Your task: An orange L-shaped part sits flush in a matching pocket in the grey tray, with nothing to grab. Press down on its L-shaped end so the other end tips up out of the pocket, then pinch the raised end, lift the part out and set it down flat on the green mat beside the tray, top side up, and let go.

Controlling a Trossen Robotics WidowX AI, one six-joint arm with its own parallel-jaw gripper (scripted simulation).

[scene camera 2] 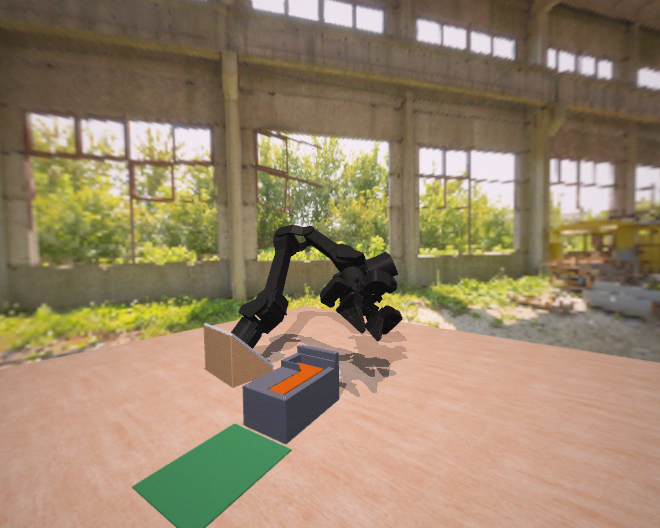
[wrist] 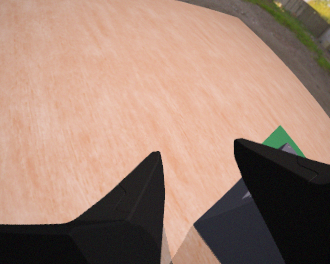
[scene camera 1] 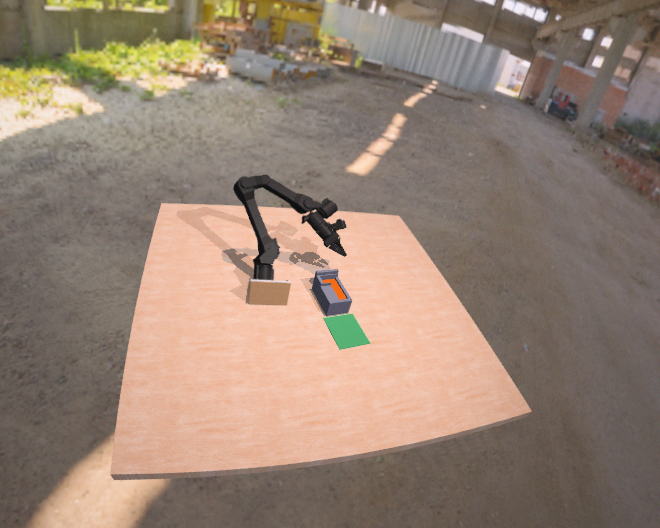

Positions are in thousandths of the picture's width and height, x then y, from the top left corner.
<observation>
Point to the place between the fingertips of the gripper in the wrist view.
602, 581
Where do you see a green mat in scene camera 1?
527, 630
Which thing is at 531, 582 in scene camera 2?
The gripper.
</observation>
